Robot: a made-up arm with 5 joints.
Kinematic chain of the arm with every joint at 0, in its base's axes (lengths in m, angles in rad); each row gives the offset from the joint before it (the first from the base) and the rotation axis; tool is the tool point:
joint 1: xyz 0 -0.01 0.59 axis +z
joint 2: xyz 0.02 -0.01 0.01 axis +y
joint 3: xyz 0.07 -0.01 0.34 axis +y
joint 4: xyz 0.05 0 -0.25 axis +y
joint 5: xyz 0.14 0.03 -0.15 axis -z
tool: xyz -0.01 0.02 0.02
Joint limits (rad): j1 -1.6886..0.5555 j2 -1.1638..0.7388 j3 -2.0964..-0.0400 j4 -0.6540..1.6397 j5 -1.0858..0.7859
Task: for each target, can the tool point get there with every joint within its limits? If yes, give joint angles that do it. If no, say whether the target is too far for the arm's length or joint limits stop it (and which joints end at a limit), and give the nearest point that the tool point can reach.
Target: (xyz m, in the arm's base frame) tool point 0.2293 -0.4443 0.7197
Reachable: yes | joints -1.1462 0.0620 -0.8225 0.3581 0.0091
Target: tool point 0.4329 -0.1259 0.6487
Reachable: yes | joints -0.3332 0.0908 -0.5586 0.1623 0.2960
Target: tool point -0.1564 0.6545 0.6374
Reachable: no: joint limits stop it (at a limit: joint 2, joint 3, joint 4, joint 5) | nearest point -0.1239 0.5163 1.0316 | short by 0.419 m
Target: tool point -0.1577 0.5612 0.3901
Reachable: no: joint limits stop it (at a limit: joint 1) | nearest point 0.1250 0.1057 0.3901 | short by 0.536 m
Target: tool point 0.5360 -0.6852 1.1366
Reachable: no: too far | nearest point 0.4155 -0.5334 1.0131 | short by 0.230 m
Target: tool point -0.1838 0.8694 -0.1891
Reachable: no: too far | nearest point 0.2417 0.1768 0.3530 | short by 0.977 m
